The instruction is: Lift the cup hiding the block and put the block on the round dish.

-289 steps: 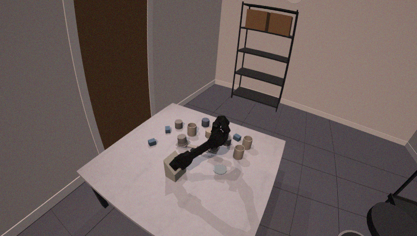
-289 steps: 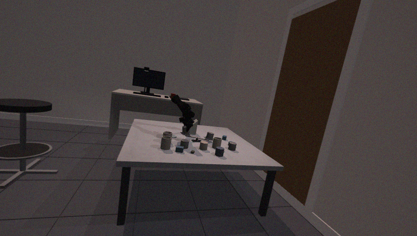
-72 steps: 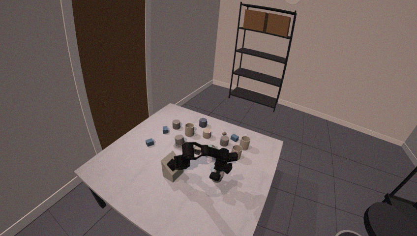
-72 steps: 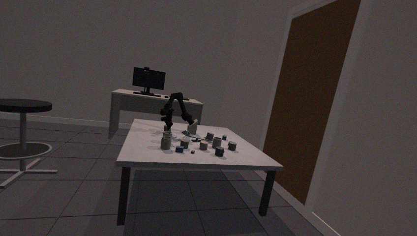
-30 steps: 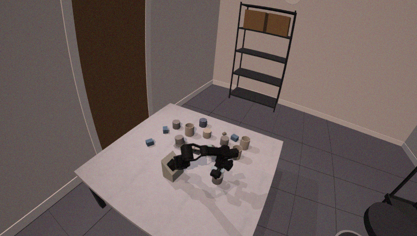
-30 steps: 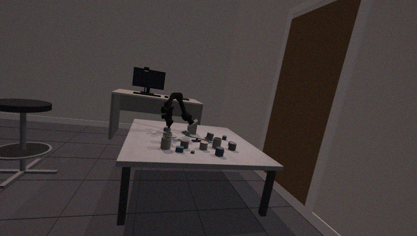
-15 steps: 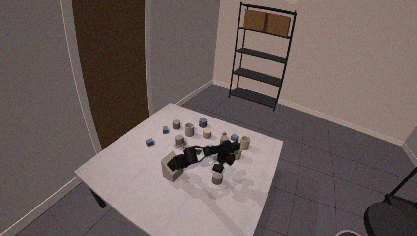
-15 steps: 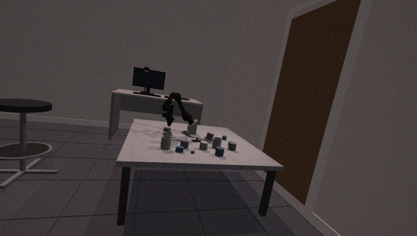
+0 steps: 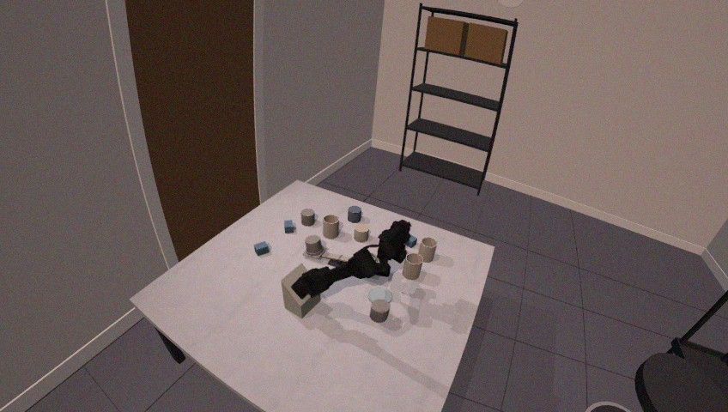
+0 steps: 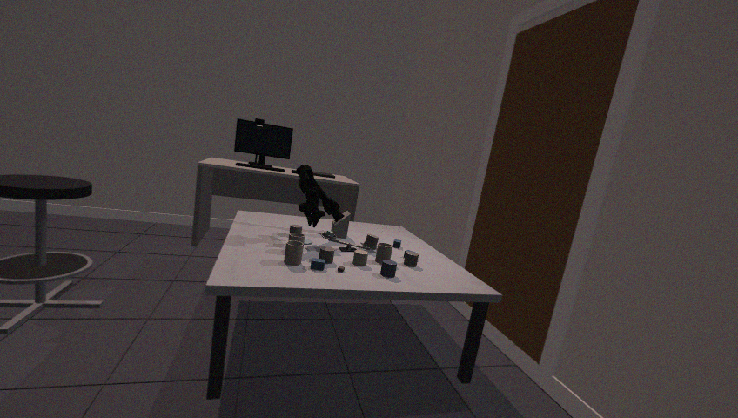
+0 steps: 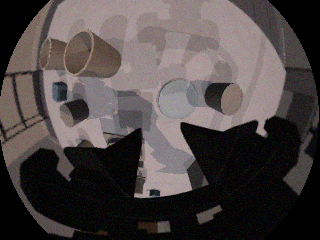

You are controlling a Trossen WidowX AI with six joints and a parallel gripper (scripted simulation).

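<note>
Right now my gripper tip is 100 mm above the pale round dish, 40 mm past it and 30 mm to the left of it. From my gripper tip the other things lie so: small balance: 220 mm to the left, 70 mm below, 50 mm ahead.
</note>
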